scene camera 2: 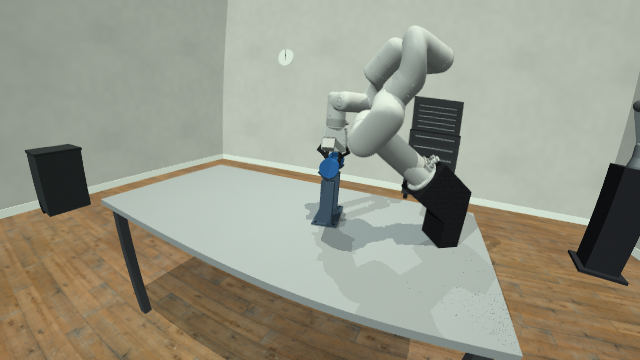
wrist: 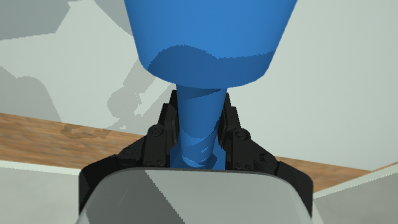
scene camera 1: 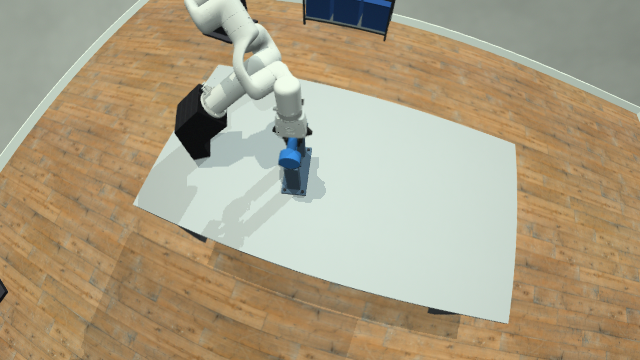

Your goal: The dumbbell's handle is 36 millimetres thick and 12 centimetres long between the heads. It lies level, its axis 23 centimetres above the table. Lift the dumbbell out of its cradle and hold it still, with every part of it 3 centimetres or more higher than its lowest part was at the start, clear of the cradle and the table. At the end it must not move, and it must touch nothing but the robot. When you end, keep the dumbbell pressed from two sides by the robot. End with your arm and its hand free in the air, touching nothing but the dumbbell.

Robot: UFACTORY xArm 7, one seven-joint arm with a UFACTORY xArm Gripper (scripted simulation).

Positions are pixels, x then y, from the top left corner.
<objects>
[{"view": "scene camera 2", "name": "my gripper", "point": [332, 168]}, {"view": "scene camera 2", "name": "grey-blue cradle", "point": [328, 197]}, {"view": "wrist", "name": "my gripper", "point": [199, 102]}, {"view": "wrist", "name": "blue dumbbell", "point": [203, 55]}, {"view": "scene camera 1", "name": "my gripper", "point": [293, 142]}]
</objects>
